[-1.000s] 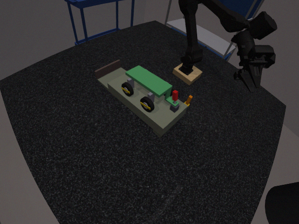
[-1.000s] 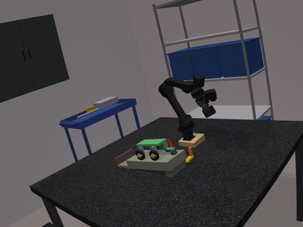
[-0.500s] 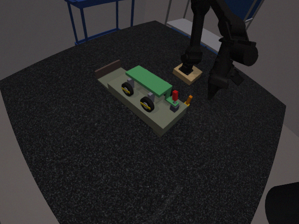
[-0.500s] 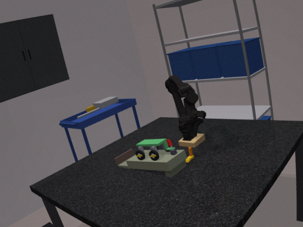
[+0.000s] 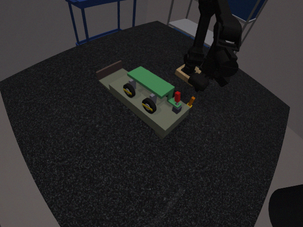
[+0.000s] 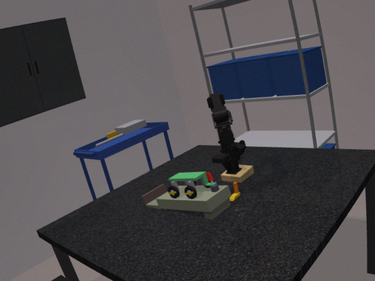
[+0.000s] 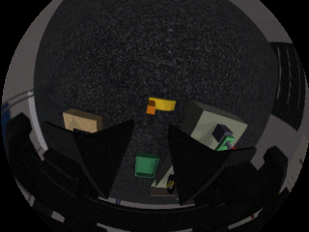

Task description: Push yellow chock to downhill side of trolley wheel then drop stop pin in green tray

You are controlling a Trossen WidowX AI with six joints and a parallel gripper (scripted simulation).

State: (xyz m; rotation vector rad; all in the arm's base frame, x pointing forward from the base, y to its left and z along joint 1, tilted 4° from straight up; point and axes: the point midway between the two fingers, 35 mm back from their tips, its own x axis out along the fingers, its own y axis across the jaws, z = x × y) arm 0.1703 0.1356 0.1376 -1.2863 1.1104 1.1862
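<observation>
Right now the yellow chock is 10 cm below my gripper tip and 2 cm ahead of it. Also, from my gripper tip: red-headed stop pin 13 cm ahead, 2 cm to the right, 1 cm above; green tray 23 cm to the right, 13 cm below, 2 cm ahead; trolley 15 cm ahead, 13 cm to the right, 1 cm below.
</observation>
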